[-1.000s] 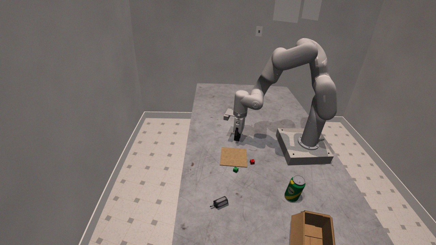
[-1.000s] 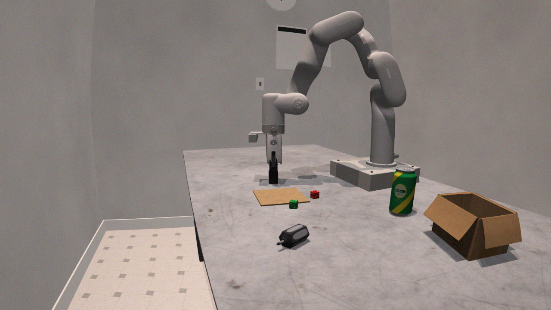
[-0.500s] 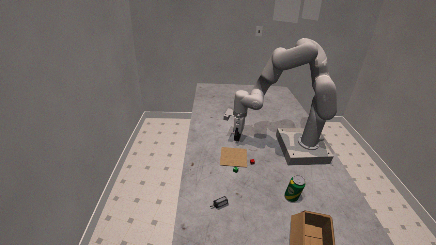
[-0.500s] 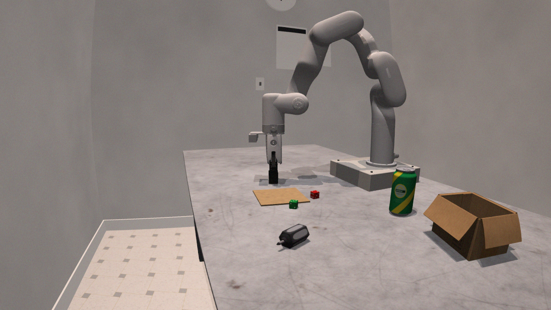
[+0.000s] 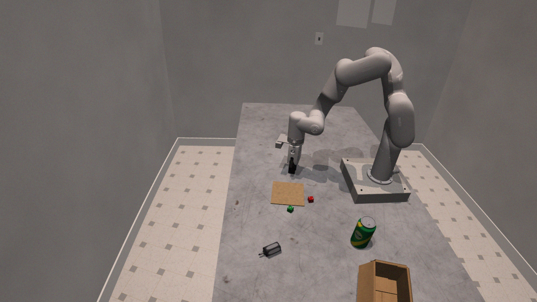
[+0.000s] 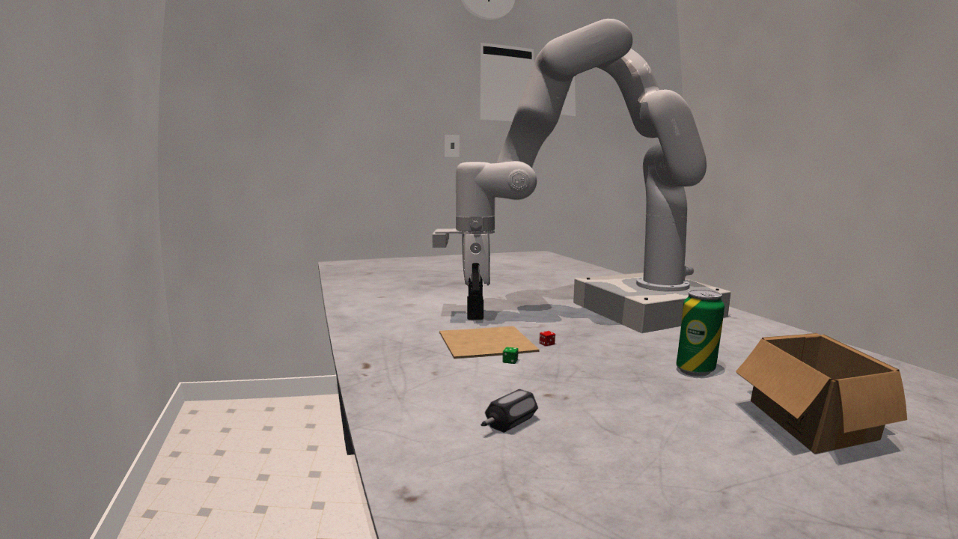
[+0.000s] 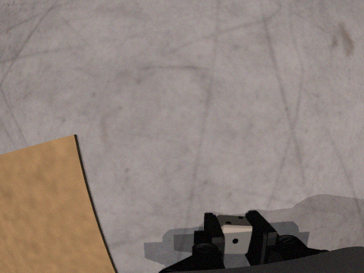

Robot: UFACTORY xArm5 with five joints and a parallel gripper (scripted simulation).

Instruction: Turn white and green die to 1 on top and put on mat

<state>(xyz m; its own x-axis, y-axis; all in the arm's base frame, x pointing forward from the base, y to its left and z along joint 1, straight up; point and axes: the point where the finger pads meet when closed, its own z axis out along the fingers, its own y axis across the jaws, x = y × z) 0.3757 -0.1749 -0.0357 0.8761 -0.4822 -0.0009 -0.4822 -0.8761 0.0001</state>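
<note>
Right now my hand is 6 cm short of the tan mat, 14 cm to the right of it and 2 cm above it. Also, from my hand: green die (8 cm ahead, 24 cm to the left, 1 cm below); red die (2 cm behind, 21 cm to the left, 1 cm below); white die (1 cm below).
</note>
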